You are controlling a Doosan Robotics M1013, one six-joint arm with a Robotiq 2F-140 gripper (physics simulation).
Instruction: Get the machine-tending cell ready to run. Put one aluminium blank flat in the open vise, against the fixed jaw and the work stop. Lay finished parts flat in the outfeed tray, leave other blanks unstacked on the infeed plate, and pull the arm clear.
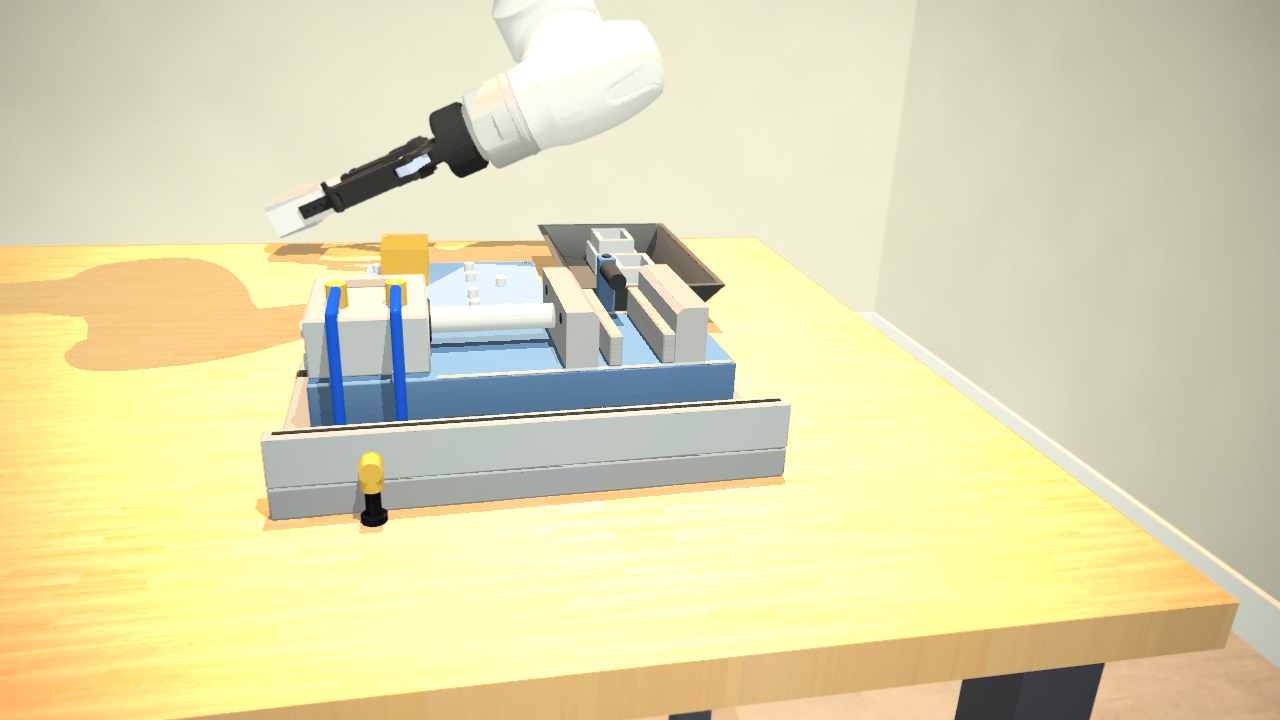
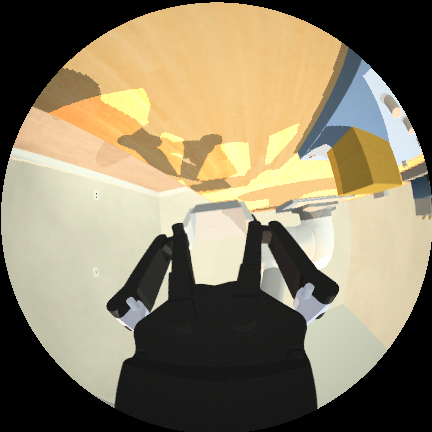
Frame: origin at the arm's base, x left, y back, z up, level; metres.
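Seen in the pictures: gripper, between the fingertips: (image 1: 283, 217) (image 2: 217, 213); arm's base, origin of its link: (image 2: 313, 205).
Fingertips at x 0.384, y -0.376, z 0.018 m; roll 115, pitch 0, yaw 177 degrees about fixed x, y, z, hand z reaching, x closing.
Offsets run from my fingertips to a thing's top centre. "spot": to the spot under its first point. Level surfaces: height alone.
My gripper (image 1: 315, 207) (image 2: 217, 213) is shut on a pale aluminium blank {dz +0.033, dx -0.001, dy -0.017 m} (image 1: 286, 216) (image 2: 215, 219), held tilted in the air beyond the left end of the vise. The vise's moving jaw {spot: dz +0.047, dx -0.511, dy -0.292 m} (image 1: 580, 331) and fixed jaw (image 1: 691, 324) stand apart, with no blank visible between them. The work stop {spot: dz +0.042, dx -0.394, dy -0.318 m} (image 1: 605, 284) is a blue post with a black rod behind the jaw gap. Hollow, square finished parts {spot: dz +0.005, dx -0.133, dy -0.349 m} (image 1: 611, 245) {spot: dz +0.006, dx -0.237, dy -0.359 m} (image 1: 633, 272) are in the dark outfeed tray {spot: dz +0.005, dx -0.181, dy -0.424 m} (image 1: 693, 257); their lower sides are hidden. The infeed plate {spot: dz -0.029, dx -0.101, dy -0.256 m} (image 1: 519, 268) shows white pins and is partly hidden by the vise.
An orange-yellow block {dz +0.007, dx -0.132, dy -0.144 m} (image 1: 404, 254) (image 2: 362, 162) stands near the infeed plate's left side. The vise cylinder {dz +0.059, dx -0.475, dy -0.163 m} (image 1: 366, 335) carries blue hoses {spot: dz +0.046, dx -0.550, dy -0.154 m} (image 1: 333, 358) at the left. A low grey wall (image 1: 528, 452) runs along the vise's front, on the wooden table {dz -0.037 m} (image 1: 626, 582).
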